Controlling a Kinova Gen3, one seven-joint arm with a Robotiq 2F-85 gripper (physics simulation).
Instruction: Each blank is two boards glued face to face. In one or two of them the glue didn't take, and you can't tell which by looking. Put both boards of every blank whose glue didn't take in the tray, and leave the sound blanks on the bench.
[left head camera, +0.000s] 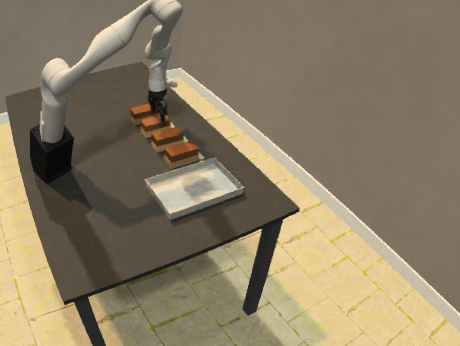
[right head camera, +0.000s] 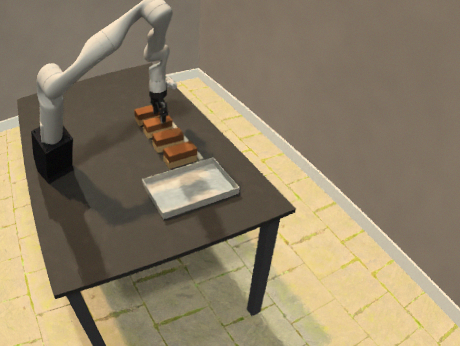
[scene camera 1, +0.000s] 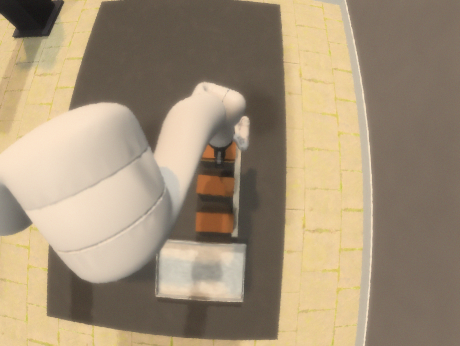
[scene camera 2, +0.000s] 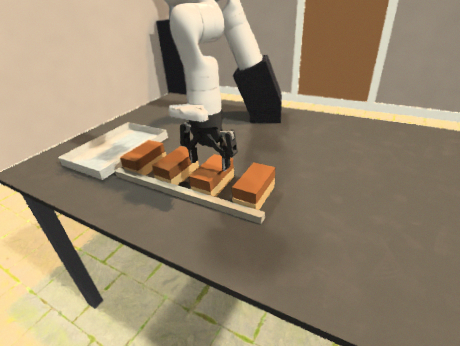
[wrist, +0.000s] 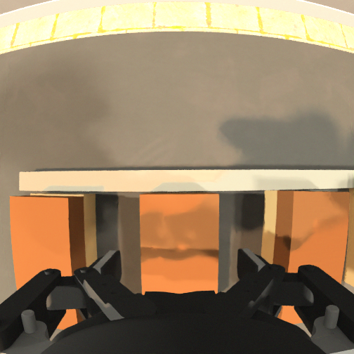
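Pixels of known places: gripper, between the fingertips: (left head camera: 157, 117) (right head camera: 159, 118) (scene camera 2: 209, 165); arm's base, origin of its link: (left head camera: 51, 133) (right head camera: 51, 134) (scene camera 2: 250, 64).
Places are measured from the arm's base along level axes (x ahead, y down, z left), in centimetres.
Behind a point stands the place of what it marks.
Note:
Four blanks, each an orange-brown board on a pale board, stand in a row. The blank farthest from the tray (left head camera: 141, 112) @[x 44.7, y 15.0, z 23.1 cm] (scene camera 2: 254, 182) @[x 49.3, y 14.8, z 27.0 cm] (wrist: 40, 235) is hidden by the arm in scene camera 1. My gripper (left head camera: 158, 116) @[x 49.1, y 13.8, z 14.2 cm] (scene camera 2: 210, 165) @[x 49.1, y 13.8, z 14.2 cm] (wrist: 178, 263) is open and empty, pointing down over the second blank (left head camera: 152, 126) @[x 45.6, y 15.7, z 11.0 cm] (scene camera 2: 206, 181) @[x 53.9, y 15.0, z 16.5 cm] (wrist: 180, 220), its fingers apart toward either side. The third blank (left head camera: 167, 137) @[x 47.7, y 14.8, z -0.7 cm] (scene camera 1: 215, 185) @[x 48.8, y 14.8, z 2.1 cm] (wrist: 320, 220) and the fourth blank (left head camera: 181, 152) @[x 48.6, y 14.8, z -12.3 cm] (scene camera 1: 214, 222) @[x 49.8, y 14.8, z -9.8 cm] (scene camera 2: 143, 156) @[x 52.2, y 15.0, z -6.9 cm] stand nearer the tray (left head camera: 207, 205) @[x 47.0, y 20.1, z -37.4 cm] (scene camera 2: 82, 167) @[x 61.5, y 18.6, z -24.6 cm], which is empty.
A pale rail (scene camera 1: 236, 210) @[x 56.7, y 18.8, z -5.2 cm] (scene camera 2: 190, 195) @[x 56.3, y 19.0, z 12.8 cm] (wrist: 180, 180) runs along one end of the blanks, on the side away from the arm's base. The black base block (left head camera: 51, 155) @[x -1.9, y 5.4, z -6.0 cm] (right head camera: 52, 155) @[x -1.3, y 5.5, z -5.7 cm] stands at the opposite side of the table (left head camera: 125, 250) @[x 13.2, y 20.8, z -45.1 cm].

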